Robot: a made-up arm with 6 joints. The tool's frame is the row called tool. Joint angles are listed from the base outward.
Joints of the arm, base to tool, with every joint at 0 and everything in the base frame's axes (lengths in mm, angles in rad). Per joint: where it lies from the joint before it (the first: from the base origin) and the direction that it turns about. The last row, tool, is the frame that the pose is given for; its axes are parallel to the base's.
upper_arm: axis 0 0 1 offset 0.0 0.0 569.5
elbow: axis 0 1 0 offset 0.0 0.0 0.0
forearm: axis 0 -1 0 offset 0.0 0.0 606.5
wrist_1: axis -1 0 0 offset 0.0 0.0 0.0
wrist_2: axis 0 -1 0 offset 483.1 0.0 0.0
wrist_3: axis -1 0 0 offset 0.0 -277.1 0.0
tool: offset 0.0 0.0 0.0
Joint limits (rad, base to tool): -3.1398..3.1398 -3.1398..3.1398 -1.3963..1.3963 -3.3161..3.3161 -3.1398..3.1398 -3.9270..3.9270
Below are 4 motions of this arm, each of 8 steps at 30 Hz.
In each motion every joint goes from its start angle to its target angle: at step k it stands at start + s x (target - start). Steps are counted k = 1, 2, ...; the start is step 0. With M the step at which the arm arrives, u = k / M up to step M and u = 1 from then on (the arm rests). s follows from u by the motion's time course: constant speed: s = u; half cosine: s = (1 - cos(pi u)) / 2; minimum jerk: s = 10 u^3 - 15 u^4 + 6 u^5.
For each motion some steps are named. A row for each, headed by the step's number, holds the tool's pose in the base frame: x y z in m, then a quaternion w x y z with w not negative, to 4 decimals.
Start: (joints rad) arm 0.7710 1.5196 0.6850 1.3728 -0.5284 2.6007
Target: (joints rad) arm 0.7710 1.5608 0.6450 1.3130 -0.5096 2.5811
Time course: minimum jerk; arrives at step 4
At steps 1, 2, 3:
1: 0.8495 0.7470 0.4178 0.5950 0.7045 0.2474 -0.2973
2: 0.8491 0.7377 0.3902 0.5879 0.7010 0.2515 -0.3158
3: 0.8480 0.7278 0.3628 0.5806 0.6973 0.2548 -0.3343

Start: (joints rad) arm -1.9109 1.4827 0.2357 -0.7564 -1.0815 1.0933
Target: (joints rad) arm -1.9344 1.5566 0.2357 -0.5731 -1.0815 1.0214
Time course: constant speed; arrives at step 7
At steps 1, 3, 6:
1: -0.3889 -0.4744 0.0999 0.6260 0.6829 0.3382 -0.1657
3: -0.4011 -0.4691 0.0910 0.6125 0.6889 0.3558 -0.1541
6: -0.4185 -0.4618 0.0775 0.5920 0.6966 0.3816 -0.1364

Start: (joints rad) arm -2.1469 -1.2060 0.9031 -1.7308 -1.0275 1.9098
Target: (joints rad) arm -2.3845 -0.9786 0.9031 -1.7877 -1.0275 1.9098
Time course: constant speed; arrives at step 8
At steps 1, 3, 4, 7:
1: 0.3554 0.4321 1.3569 0.3106 -0.9261 0.0209 -0.2131
3: 0.3556 0.3724 1.3870 0.3287 -0.9143 0.0434 -0.2329
4: 0.3532 0.3427 1.4011 0.3372 -0.9079 0.0543 -0.2432
7: 0.3359 0.2551 1.4394 0.3607 -0.8868 0.0852 -0.2761

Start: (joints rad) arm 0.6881 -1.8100 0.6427 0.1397 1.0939 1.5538
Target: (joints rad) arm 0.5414 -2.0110 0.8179 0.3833 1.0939 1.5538
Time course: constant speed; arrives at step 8
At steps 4, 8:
4: -0.6870 -0.8127 0.5365 0.0385 -0.3155 0.5423 0.7778
8: -0.7590 -0.7563 0.3611 0.1422 -0.3137 0.4790 0.8074

